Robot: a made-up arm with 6 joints.
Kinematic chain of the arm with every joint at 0, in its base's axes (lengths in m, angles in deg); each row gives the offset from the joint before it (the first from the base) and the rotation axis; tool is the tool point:
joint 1: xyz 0 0 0.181 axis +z
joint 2: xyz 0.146 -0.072 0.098 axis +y
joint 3: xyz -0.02 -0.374 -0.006 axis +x
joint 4: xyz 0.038 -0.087 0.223 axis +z
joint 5: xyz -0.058 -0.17 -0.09 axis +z
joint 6: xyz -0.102 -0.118 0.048 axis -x
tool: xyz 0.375 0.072 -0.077
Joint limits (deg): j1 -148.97..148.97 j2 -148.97..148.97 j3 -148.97..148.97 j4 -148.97..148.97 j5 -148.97..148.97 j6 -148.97..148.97
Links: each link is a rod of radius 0.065 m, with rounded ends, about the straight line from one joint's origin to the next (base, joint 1, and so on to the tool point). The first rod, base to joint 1, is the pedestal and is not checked.
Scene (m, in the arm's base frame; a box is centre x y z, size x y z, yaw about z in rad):
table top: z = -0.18
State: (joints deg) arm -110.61 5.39 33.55 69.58 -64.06 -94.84
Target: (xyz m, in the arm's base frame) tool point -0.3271 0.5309 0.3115
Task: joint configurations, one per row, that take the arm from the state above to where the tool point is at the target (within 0.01 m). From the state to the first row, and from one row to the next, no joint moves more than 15 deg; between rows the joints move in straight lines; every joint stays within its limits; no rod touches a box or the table.
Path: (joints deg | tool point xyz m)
1: -114.79 -7.69 39.56 82.81 -53.74 -93.89 | -0.8415 -0.2313 0.4828
2: -118.97 -20.76 45.57 96.04 -43.42 -92.95 | -0.7240 -0.0991 0.6234
3: -123.15 -33.84 51.58 109.28 -33.10 -92.00 | -0.5847 0.0946 0.6859
4: -127.32 -46.92 57.59 122.51 -22.79 -91.05 | -0.4488 0.2963 0.6391
5: -131.50 -59.99 63.60 135.74 -12.47 -90.11 | -0.3527 0.4522 0.4965
6: -135.68 -73.07 69.61 148.97 -2.15 -89.16 | -0.3271 0.5309 0.3115

